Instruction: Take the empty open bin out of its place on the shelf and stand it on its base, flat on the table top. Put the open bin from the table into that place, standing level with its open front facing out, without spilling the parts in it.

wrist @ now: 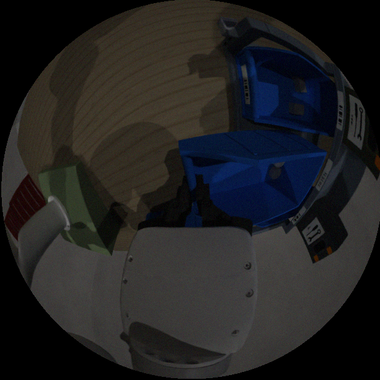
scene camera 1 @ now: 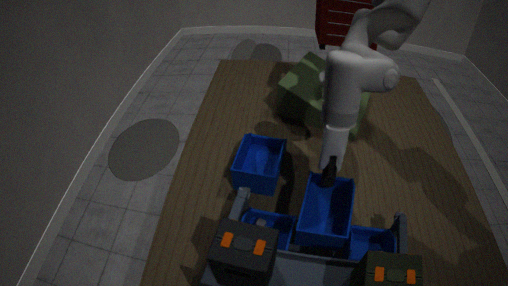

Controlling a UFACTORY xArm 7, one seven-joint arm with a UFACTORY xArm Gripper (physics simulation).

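Places are measured from the arm's base along level axes (x left, y back, z up), in metres.
Where they show: gripper, fingertip midpoint: [scene camera 1: 326, 183].
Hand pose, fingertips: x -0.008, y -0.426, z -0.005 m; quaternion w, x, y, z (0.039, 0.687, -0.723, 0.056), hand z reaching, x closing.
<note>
After its pixels a point has its place.
My gripper [scene camera 1: 328, 181] {x -0.008, y -0.426, z -0.005 m} [wrist: 194, 182] is shut on the end wall of a blue open bin [scene camera 1: 325, 207] {x -0.003, y -0.485, z -0.019 m} [wrist: 245, 192], the end farther from the shelf. A small roundish grey part shows inside this bin in the wrist view. The bin looks nearly level; its other end is over the shelf's middle place, between two blue bins. How far it is above the shelf's base is hard to tell. The empty blue bin [scene camera 1: 259, 159] {x -0.188, y -0.332, z -0.062 m} stands upright on the table, left of the held bin in the scene view. The grey-blue shelf [scene camera 1: 312, 270] {x -0.016, y -0.667, z 0.037 m} [wrist: 285, 36] is at the front.
The left shelf bin [scene camera 1: 280, 224] {x -0.096, y -0.523, z -0.057 m} holds a small light part. The right shelf bin [scene camera 1: 374, 241] {x 0.132, y -0.540, z -0.056 m} [wrist: 275, 87] is close beside the held bin. Two dark toolboxes [scene camera 1: 243, 247] {x -0.125, y -0.698, z 0.158 m} [scene camera 1: 395, 267] {x 0.104, y -0.689, z 0.132 m} with orange latches sit behind the shelf bins. A green block [scene camera 1: 305, 85] {x -0.099, y -0.077, z 0.026 m} [wrist: 82, 205] is near the arm's base.
</note>
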